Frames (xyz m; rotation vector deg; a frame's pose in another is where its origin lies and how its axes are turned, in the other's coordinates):
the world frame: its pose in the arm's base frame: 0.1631 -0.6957 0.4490 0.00 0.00 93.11
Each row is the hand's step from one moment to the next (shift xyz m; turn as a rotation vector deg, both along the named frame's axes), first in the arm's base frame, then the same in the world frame.
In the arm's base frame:
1: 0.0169 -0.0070 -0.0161 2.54 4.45 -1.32
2: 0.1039 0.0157 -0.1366 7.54 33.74 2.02
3: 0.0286 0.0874 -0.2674 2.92 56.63 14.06
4: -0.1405 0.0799 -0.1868 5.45 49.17 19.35
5: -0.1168 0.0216 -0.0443 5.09 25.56 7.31
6: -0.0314 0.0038 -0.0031 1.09 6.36 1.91
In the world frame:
1: -0.0079 -0.0165 -0.0161 4.31 -2.78 -1.32
2: 0.0100 -0.1046 -0.1366 33.28 -9.36 2.02
3: 0.0857 -0.0333 -0.2674 56.39 -5.99 14.06
4: 0.0874 0.1360 -0.1868 48.80 -8.11 19.35
5: 0.0279 0.1155 -0.0443 25.25 -6.47 7.31
6: 0.0055 0.0311 -0.0031 6.29 -1.43 1.91

